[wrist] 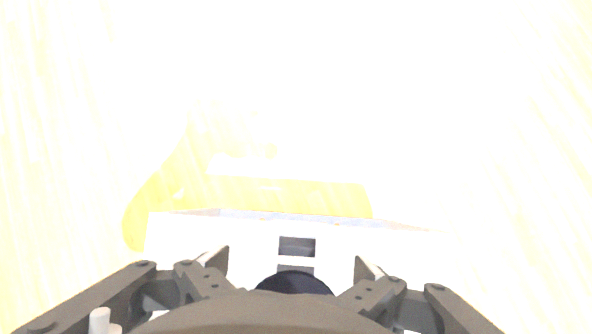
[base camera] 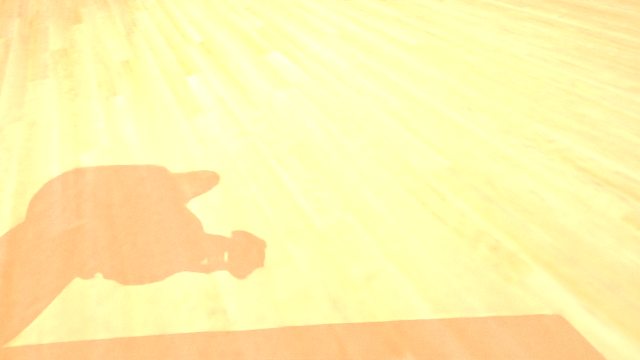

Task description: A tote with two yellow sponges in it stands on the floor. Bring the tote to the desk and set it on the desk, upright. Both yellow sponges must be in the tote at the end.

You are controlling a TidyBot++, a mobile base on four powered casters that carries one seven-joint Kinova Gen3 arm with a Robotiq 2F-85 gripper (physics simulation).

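Frame: origin at the arm's base, x left, y back, z up, level; metres.
Where they show: gripper, between the fingertips: (wrist: 290,264).
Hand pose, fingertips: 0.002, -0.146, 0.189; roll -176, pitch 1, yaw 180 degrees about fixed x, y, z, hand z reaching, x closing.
Observation:
After its pixels a point has its place, as x, y, z.
My gripper (wrist: 290,264) @(0.002, -0.146, 0.189) is open, its two dark fingertips wide apart at the bottom of the wrist view, with nothing between them. It hangs over a white body with dark slots, which looks like my own base (wrist: 400,250) @(-0.163, -0.121, -0.014). The tote, the yellow sponges and the desk do not show in the base camera view or the wrist view.
Pale, overexposed plank floor (base camera: 400,150) @(-0.105, -0.525, -0.397) (wrist: 55,125) @(0.967, -0.405, -0.397) spreads ahead. A shadow of the arm (base camera: 120,225) lies on the floor at the left of the base camera view, and a straight-edged shadow (base camera: 350,342) @(-0.002, -0.240, -0.396) runs along the bottom. Shadows also show beyond my base in the wrist view.

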